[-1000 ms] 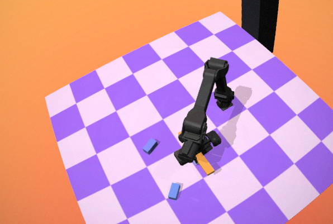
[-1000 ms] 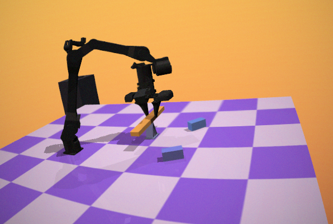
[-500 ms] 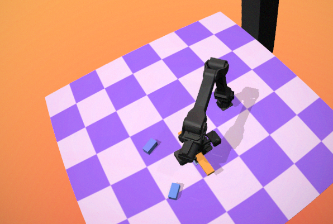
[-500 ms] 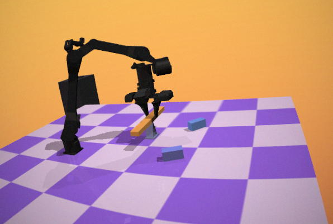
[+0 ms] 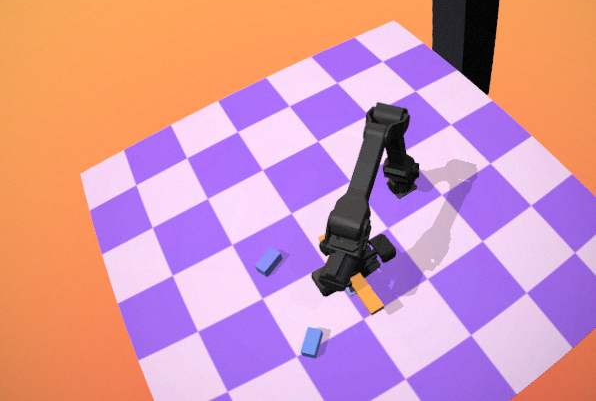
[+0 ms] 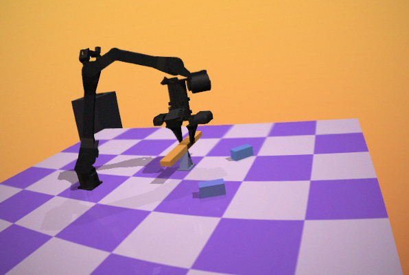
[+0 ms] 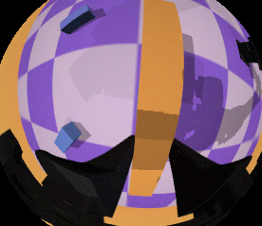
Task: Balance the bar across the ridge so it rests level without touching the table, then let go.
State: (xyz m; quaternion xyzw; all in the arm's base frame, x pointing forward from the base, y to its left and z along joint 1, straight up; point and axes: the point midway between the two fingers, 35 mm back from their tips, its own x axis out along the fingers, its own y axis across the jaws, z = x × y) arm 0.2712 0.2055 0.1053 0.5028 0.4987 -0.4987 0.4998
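Now: the orange bar 3 cm to the right of my gripper tip.
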